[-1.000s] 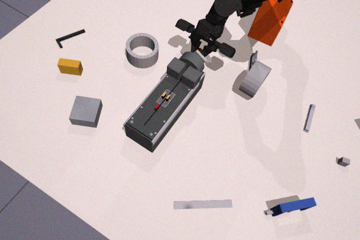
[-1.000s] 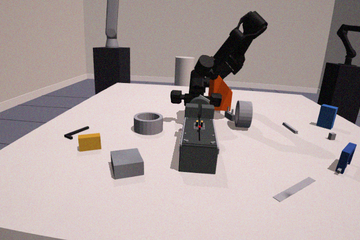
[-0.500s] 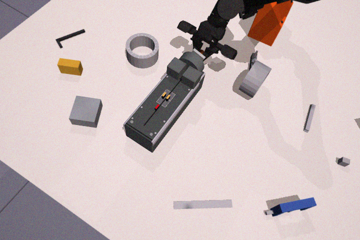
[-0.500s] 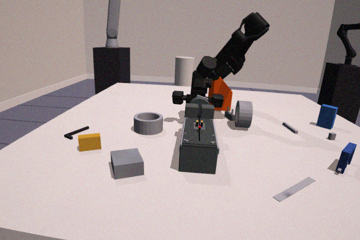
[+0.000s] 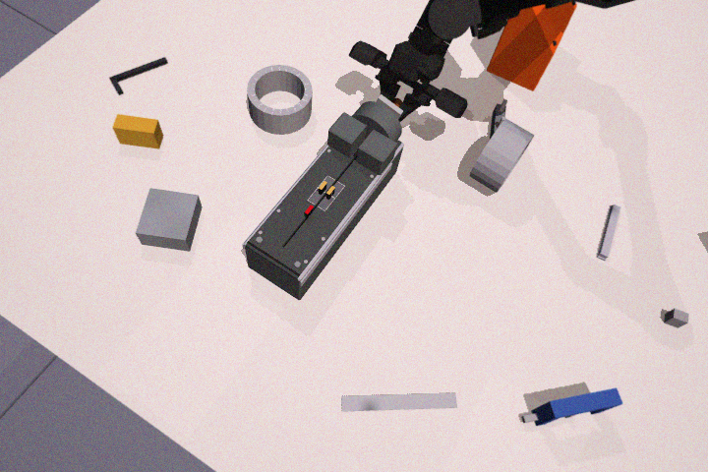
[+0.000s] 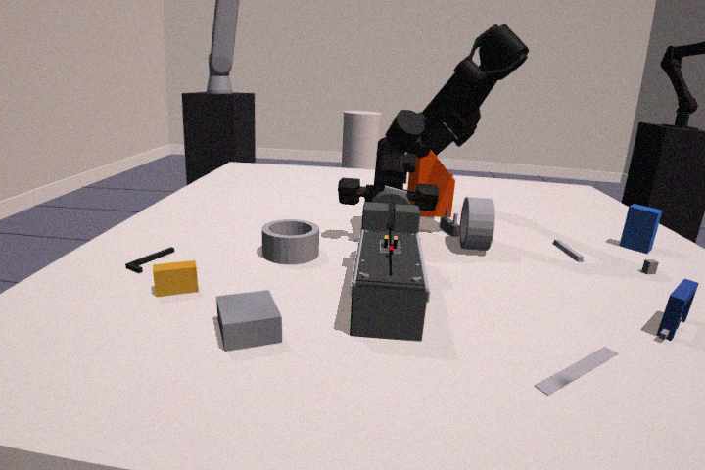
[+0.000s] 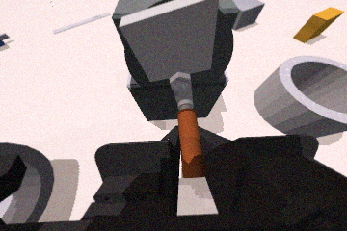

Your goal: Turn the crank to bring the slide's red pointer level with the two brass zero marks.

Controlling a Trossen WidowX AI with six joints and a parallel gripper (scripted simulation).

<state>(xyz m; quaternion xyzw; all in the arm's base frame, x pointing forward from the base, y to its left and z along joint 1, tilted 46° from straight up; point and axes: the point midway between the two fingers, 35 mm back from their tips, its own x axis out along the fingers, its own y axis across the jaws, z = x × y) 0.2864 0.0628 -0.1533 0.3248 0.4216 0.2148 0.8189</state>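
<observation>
Now: the crank handle 2 cm behind my gripper tip and 3 cm above it. Round my gripper tip: red pointer 20 cm ahead, 3 cm to the left, 5 cm above; grey cube 31 cm ahead, 14 cm to the right, 2 cm below; yellow block 24 cm ahead, 28 cm to the right, 2 cm below.
</observation>
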